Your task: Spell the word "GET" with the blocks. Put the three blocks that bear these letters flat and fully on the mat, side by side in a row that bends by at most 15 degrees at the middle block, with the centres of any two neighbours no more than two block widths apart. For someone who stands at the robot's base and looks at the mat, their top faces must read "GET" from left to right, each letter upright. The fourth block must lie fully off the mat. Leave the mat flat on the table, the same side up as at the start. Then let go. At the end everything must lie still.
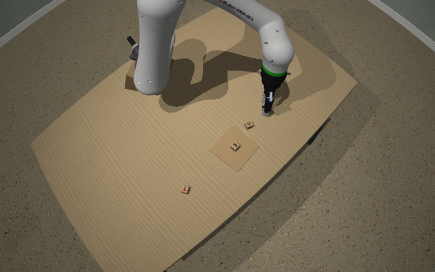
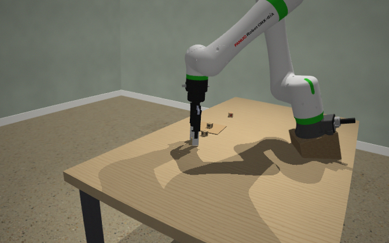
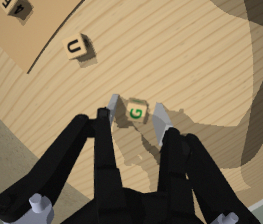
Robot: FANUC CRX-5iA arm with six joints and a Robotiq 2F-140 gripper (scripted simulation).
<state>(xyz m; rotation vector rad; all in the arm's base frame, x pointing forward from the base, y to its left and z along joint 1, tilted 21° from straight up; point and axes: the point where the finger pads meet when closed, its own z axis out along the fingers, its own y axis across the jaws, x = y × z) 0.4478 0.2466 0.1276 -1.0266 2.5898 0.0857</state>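
My hand is 50 mm short of the mat, 220 mm to the left of it and 30 mm above it.
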